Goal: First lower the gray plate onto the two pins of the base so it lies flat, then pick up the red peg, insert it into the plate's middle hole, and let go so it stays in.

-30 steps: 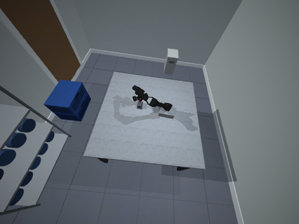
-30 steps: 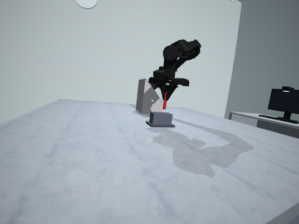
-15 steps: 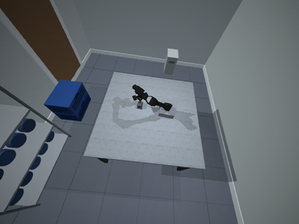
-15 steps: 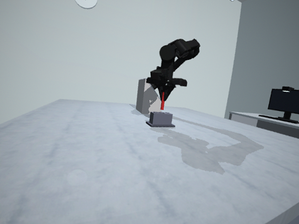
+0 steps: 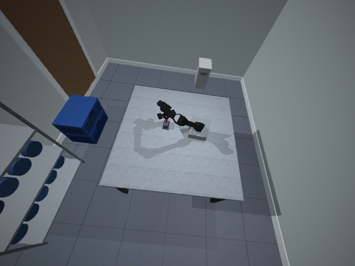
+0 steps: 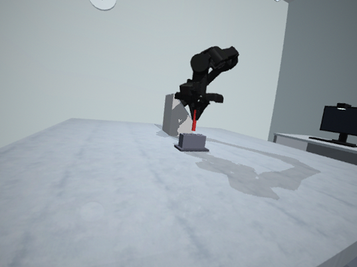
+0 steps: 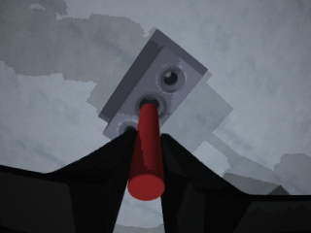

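The gray plate is 70 mm below my gripper tip. The rest, counted from my gripper tip: red peg: right at my gripper tip.
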